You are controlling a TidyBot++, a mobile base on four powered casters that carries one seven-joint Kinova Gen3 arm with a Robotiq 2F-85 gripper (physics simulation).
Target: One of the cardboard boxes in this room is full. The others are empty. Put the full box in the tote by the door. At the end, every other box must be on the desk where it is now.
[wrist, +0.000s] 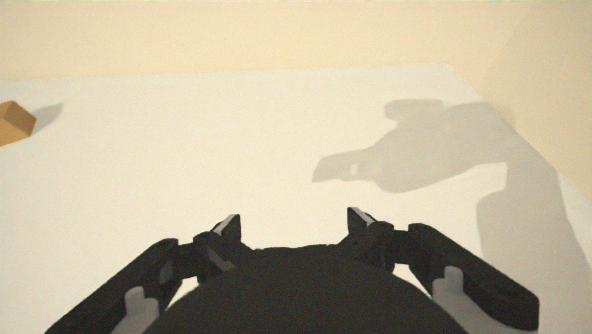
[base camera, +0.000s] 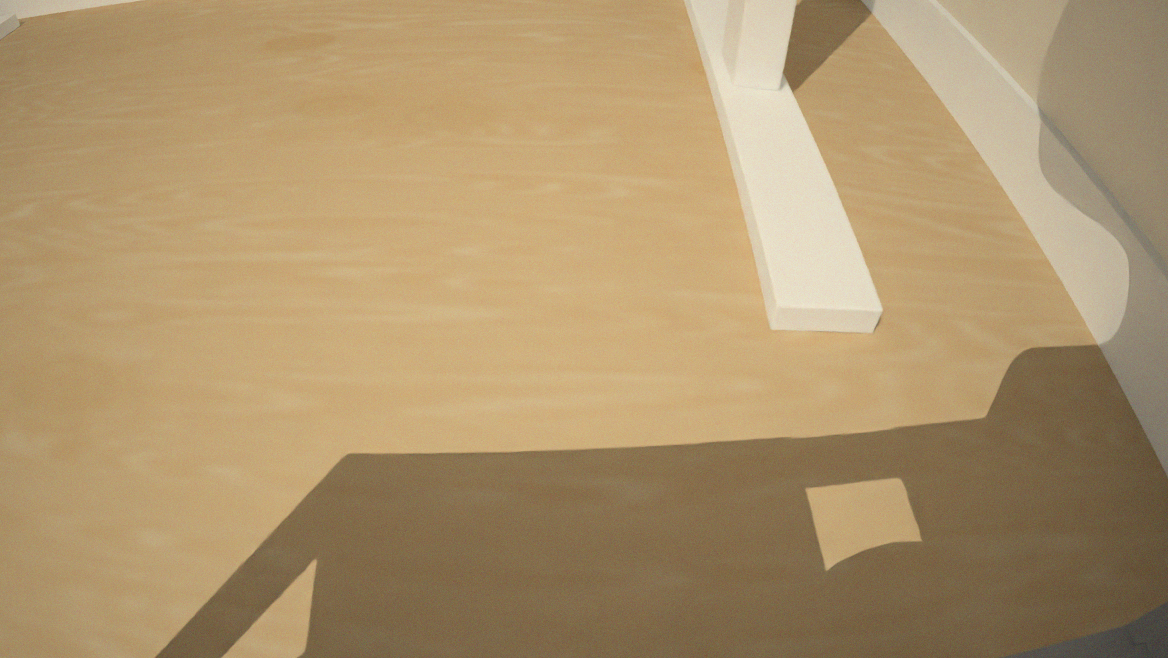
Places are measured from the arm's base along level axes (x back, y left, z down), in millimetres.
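Where they show: gripper, fingertip midpoint: (wrist: 294,222).
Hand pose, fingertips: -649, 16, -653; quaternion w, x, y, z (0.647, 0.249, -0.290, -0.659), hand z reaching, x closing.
After its pixels a point has its place, as x, y, z.
My gripper (wrist: 294,222) @(-649, 16, -653) is open and empty over the white desk top (wrist: 200,150) @(-845, 198, -554) in the wrist view. A cardboard box (wrist: 15,127) @(-922, 607, -580) sits on the desk at the left edge of the wrist view, well to the left of the gripper and apart from it. Part of this box is cut off by the frame, and whether it is full cannot be told. In the base camera view a white desk leg with a long flat foot (base camera: 805,196) @(-538, -215, 371) stands on the floor. The tote and the door do not show in either view.
A wall (wrist: 225,35) @(-1200, 198, -641) runs behind the desk and meets another wall (wrist: 555,90) @(-948, -513, -563) at the right. In the base camera view a wall (base camera: 1119,89) @(-528, -476, 236) with a white baseboard (base camera: 980,106) @(-695, -477, 355) runs along the right side. Shadows fall on the wooden floor (base camera: 408,245) @(-516, 101, 396) and the desk.
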